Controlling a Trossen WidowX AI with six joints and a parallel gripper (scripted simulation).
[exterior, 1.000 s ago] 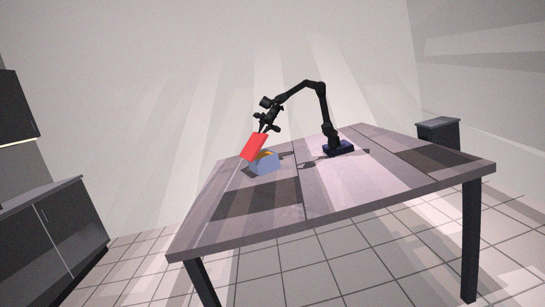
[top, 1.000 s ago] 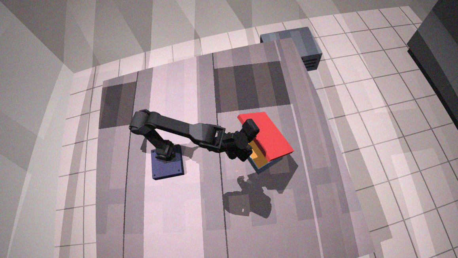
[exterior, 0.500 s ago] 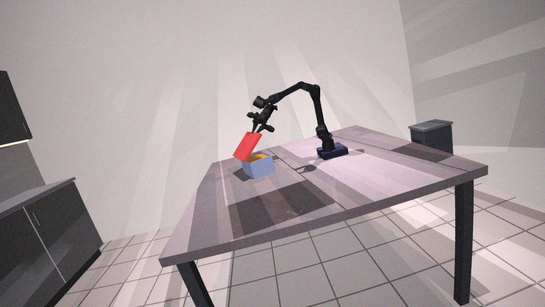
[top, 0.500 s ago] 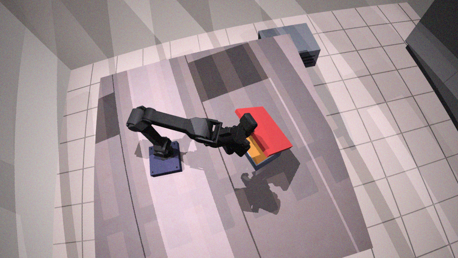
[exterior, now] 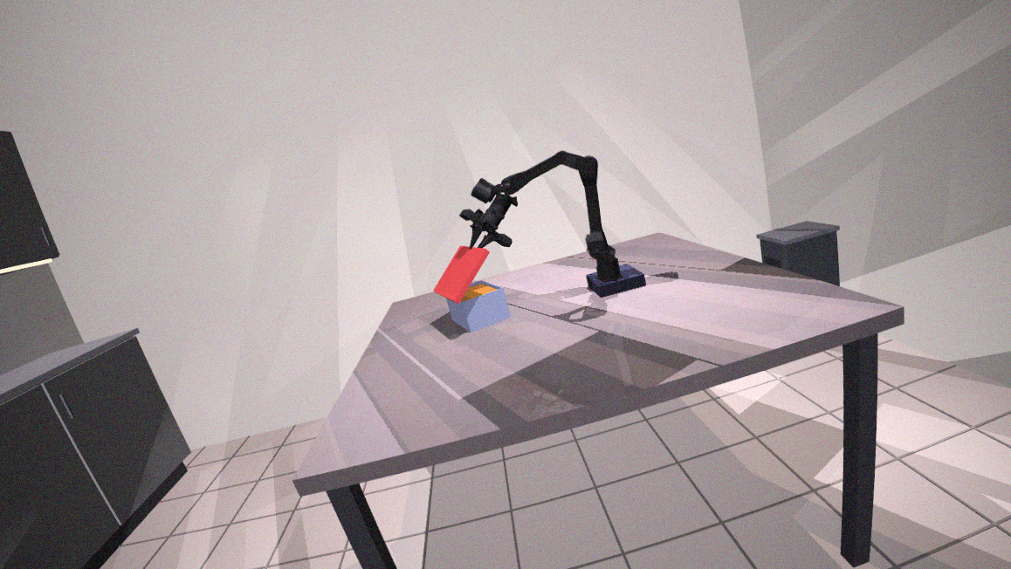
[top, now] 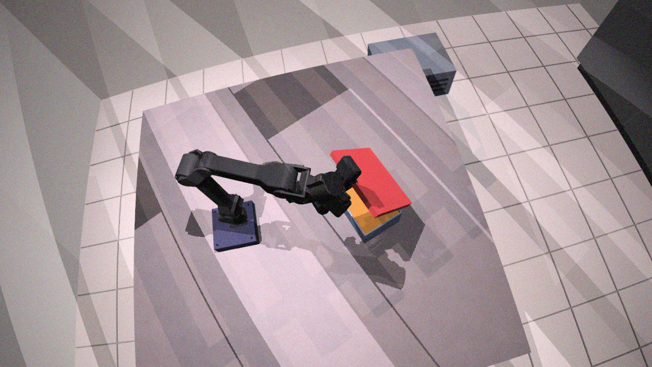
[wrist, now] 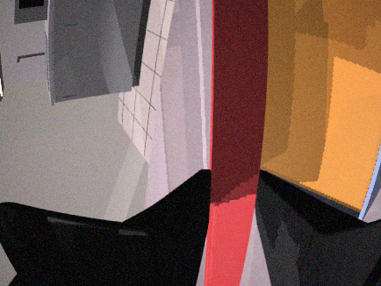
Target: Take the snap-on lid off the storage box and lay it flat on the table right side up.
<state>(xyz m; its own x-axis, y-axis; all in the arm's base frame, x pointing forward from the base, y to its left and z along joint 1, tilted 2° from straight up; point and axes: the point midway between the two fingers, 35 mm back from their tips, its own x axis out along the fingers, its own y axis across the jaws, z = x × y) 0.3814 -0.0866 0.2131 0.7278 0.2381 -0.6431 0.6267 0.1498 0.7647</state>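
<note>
Now: the red lid 6 cm ahead of my gripper tip, 2 cm to the left of it and 5 cm below it. Round my gripper tip: storage box (4 cm ahead, 1 cm to the right, 18 cm below).
</note>
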